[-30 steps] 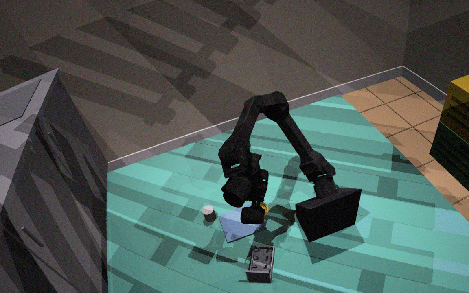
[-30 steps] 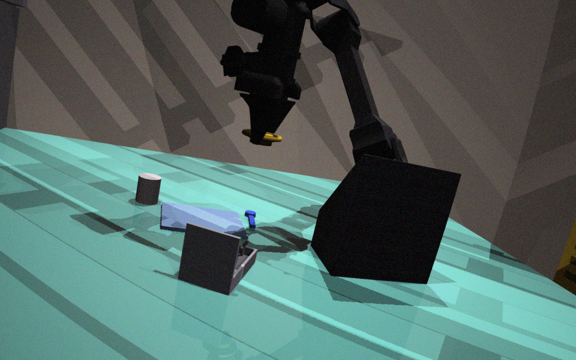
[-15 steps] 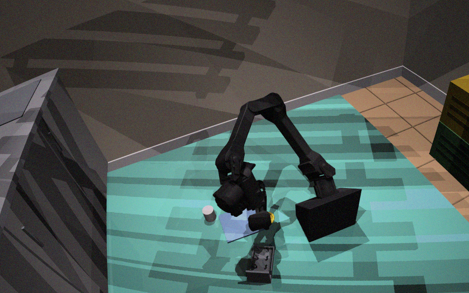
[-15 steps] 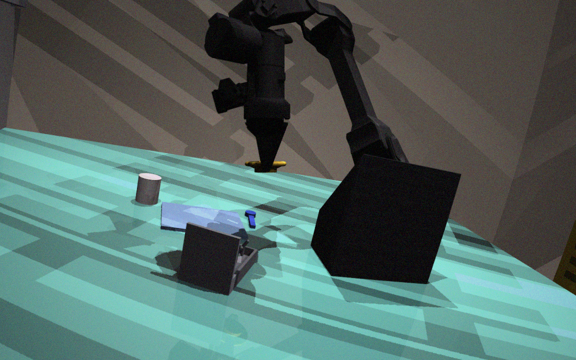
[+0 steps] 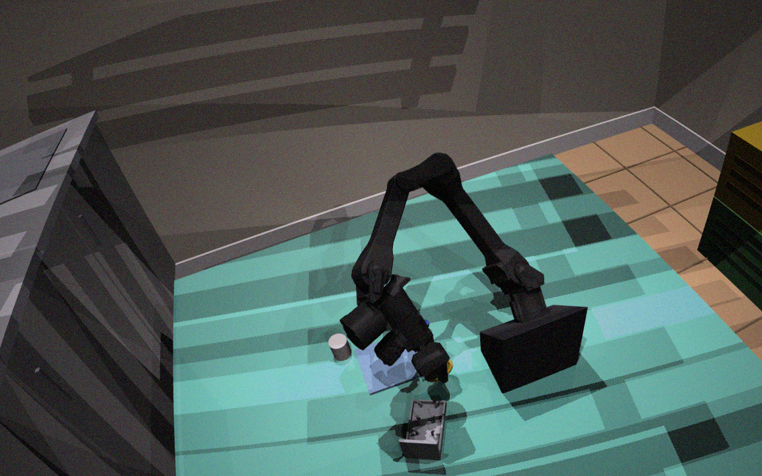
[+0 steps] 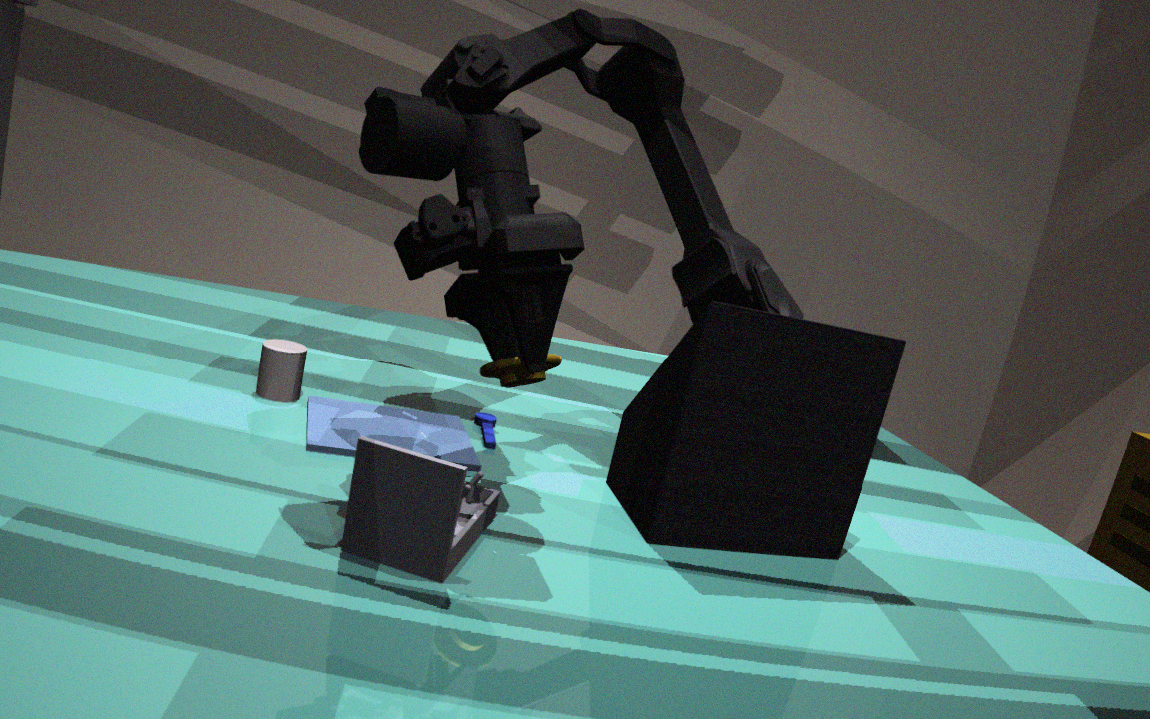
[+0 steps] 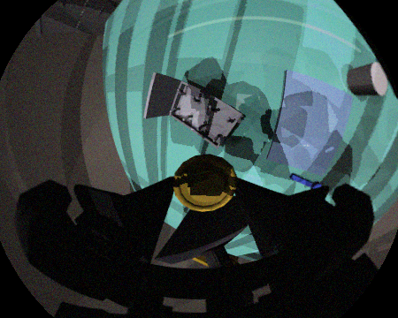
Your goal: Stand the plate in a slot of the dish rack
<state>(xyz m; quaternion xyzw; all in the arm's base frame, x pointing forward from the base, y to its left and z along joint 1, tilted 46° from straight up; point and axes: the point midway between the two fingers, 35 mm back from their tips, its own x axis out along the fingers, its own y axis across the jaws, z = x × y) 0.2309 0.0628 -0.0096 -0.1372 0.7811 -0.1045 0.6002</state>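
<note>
Now: gripper tip 60 mm short of the dish rack, 60 mm to the right of it and 90 mm above it. From my gripper tip the other things lie so: blue mat: 80 mm ahead, 140 mm to the right, 110 mm below; blue spoon: 10 mm behind, 190 mm to the right, 100 mm below; yellow plate: 10 mm above.
</note>
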